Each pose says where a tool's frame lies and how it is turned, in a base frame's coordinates. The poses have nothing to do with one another.
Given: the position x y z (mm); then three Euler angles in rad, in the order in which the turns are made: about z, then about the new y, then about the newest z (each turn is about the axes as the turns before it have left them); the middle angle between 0 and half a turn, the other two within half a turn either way.
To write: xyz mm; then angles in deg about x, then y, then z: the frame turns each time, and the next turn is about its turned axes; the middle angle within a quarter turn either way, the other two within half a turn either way. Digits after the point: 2 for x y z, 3 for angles.
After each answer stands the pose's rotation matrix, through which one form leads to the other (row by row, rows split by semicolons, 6 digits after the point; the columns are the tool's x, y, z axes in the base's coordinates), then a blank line. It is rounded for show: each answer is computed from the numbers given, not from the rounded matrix.
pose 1, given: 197.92 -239.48 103.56 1.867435 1.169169 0.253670
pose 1, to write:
197.92 -239.48 103.56 -66.054 -15.608 111.348
-0.350608 -0.897044 -0.269047; 0.288523 -0.376772 0.880226; -0.890971 0.230988 0.390917

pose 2, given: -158.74 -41.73 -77.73 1.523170 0.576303 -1.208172
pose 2, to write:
-158.74 -41.73 -77.73 -32.990 1.487 18.488
0.948069 -0.317004 0.025943; 0.252585 0.799955 0.544310; -0.193302 -0.509491 0.838483

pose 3, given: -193.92 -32.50 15.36 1.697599 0.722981 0.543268
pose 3, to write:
-193.92 -32.50 15.36 -41.195 -4.800 126.588
-0.593960 -0.800132 -0.083671; 0.571351 -0.492761 0.656311; -0.566365 0.342017 0.749837

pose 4, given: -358.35 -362.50 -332.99 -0.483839 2.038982 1.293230
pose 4, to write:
-358.35 -362.50 -332.99 137.389 52.181 -56.557
0.337915 0.511647 0.789956; 0.908856 0.040677 -0.415122; -0.244529 0.858232 -0.451268

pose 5, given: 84.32 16.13 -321.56 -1.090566 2.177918 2.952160
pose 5, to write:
84.32 16.13 -321.56 128.069 22.298 62.595
0.425852 -0.821394 0.379424; -0.409932 -0.548995 -0.728396; 0.806602 0.154651 -0.570506

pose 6, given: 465.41 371.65 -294.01 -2.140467 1.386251 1.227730
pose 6, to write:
465.41 371.65 -294.01 77.501 -32.019 -26.360
0.759717 0.376459 -0.530196; -0.559903 -0.035909 -0.827780; -0.330665 0.925737 0.183500

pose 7, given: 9.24 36.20 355.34 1.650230 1.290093 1.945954
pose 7, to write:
9.24 36.20 355.34 -73.869 -4.373 -157.242
-0.919461 0.385717 -0.076244; -0.175021 -0.227876 0.957831; 0.352078 0.894033 0.277032

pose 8, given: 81.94 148.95 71.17 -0.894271 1.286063 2.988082
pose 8, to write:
81.94 148.95 71.17 69.426 36.933 93.915
-0.054570 -0.797475 0.600879; 0.312192 -0.585233 -0.748357; 0.948450 0.146752 0.280902

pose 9, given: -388.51 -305.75 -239.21 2.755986 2.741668 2.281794
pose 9, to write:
-388.51 -305.75 -239.21 -170.966 -21.147 154.520
-0.841948 -0.401219 -0.360759; -0.475988 0.867173 0.146442; 0.254085 0.295014 -0.921090

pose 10, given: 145.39 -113.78 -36.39 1.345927 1.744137 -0.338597
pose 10, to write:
145.39 -113.78 -36.39 -100.183 12.688 72.859
0.287527 -0.932249 0.219637; -0.232651 0.154471 0.960215; -0.929087 -0.327186 -0.172474

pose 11, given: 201.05 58.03 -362.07 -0.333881 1.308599 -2.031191
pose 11, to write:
201.05 58.03 -362.07 50.685 65.851 -169.609
-0.402395 0.073788 0.912488; -0.808664 -0.495866 -0.316512; 0.429117 -0.865259 0.259203

